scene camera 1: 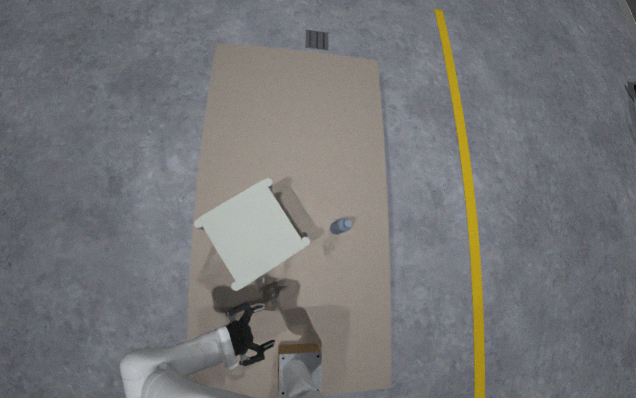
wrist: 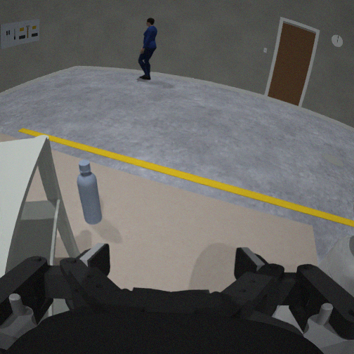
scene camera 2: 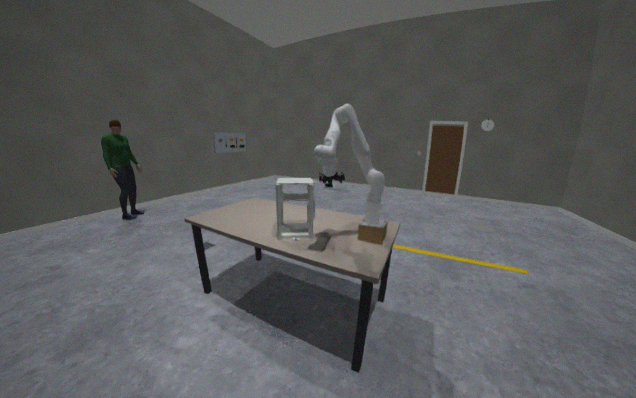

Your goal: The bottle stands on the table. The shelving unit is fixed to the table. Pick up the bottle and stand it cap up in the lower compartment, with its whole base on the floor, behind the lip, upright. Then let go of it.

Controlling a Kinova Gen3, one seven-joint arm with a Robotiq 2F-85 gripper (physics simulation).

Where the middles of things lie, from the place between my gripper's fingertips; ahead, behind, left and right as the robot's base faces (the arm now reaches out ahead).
Labels:
Right now my hand is 250 mm short of the pale shelving unit [scene camera 1: 252, 234], 180 mm above it and 20 mm to the right of it.

